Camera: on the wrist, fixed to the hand. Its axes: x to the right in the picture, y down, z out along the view.
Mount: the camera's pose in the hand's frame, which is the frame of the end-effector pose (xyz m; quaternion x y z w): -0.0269 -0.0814 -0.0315 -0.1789 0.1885 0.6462 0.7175
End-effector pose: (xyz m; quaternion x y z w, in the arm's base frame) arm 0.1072 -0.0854 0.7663 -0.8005 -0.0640 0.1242 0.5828
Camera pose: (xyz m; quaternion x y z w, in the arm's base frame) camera 0.0934 -0.0955 0.8560 -0.7434 0.5590 0.3034 0.2068
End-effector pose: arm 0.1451 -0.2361 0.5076 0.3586 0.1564 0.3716 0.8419
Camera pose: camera 0.1521 -0.2786 0.4270 0.1377 -0.0273 0.9063 0.3986
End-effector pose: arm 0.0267 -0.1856 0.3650 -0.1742 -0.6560 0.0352 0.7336
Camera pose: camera 0.0393 -0.2760 0.3615 -0.6868 -0.2261 0.3491 0.5961
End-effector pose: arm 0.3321 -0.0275 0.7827 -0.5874 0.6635 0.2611 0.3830
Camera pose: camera 0.4059 -0.0511 0.8310 0.1104 -0.8811 -0.4428 0.1241
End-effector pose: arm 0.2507 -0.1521 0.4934 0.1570 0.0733 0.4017 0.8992
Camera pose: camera 0.2816 -0.2162 0.4362 -0.0766 0.0488 0.9121 0.3999
